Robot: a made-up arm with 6 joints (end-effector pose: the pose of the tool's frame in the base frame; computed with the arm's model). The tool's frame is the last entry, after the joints. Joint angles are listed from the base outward.
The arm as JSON. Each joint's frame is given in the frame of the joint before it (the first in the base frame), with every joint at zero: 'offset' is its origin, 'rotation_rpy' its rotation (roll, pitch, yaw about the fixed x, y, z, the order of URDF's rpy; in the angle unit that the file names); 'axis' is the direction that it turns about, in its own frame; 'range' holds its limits. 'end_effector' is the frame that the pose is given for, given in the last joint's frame.
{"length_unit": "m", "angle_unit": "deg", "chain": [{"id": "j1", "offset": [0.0, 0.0, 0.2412], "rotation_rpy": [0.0, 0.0, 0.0], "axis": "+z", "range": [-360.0, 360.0]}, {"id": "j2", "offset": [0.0, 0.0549, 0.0], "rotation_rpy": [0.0, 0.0, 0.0], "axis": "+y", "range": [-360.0, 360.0]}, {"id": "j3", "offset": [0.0, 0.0, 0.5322], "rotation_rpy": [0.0, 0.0, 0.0], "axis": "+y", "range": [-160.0, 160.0]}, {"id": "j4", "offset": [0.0, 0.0, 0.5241], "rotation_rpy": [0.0, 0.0, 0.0], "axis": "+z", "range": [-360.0, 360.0]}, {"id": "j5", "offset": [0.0, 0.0, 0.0], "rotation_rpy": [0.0, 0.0, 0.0], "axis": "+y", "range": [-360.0, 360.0]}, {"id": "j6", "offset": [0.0, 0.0, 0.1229], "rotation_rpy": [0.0, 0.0, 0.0], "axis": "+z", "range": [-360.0, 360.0]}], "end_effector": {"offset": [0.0, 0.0, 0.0], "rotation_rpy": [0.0, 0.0, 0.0]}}
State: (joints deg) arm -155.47 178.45 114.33 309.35 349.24 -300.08
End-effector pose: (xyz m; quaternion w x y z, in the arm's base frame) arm 0.5631 0.1771 -0.0545 0.1931 -0.6033 -0.0199 -0.7735
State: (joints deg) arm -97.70 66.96 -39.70 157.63 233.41 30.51
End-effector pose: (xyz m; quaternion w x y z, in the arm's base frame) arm -0.0870 -0.7727 0.8085 0.2274 0.2843 -0.9242 0.1154
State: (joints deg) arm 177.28 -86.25 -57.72 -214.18 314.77 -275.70
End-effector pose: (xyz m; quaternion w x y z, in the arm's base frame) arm 0.9473 -0.0509 -0.1754 0.4558 0.2870 0.7278 0.4245
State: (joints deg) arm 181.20 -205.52 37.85 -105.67 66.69 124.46
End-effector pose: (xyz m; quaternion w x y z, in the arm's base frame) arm -0.1379 0.0509 -0.8051 0.5082 -0.8452 0.0733 0.1483
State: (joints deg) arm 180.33 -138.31 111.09 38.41 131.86 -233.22
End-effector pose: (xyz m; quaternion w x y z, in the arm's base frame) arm 0.4930 -0.1089 0.2697 0.5434 0.6255 -0.5215 -0.2036
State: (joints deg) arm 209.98 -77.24 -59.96 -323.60 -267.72 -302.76
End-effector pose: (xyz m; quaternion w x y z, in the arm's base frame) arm 0.8818 0.3612 0.0449 0.5109 -0.2859 0.3612 -0.7258
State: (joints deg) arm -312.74 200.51 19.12 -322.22 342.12 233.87
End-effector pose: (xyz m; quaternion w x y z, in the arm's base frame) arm -0.4118 -0.3988 -0.7700 0.2368 0.9112 -0.3369 0.0069
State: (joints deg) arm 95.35 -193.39 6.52 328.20 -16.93 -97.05
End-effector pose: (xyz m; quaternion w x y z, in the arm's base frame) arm -0.0949 0.2223 -0.9100 0.1986 -0.9061 -0.3729 0.0211
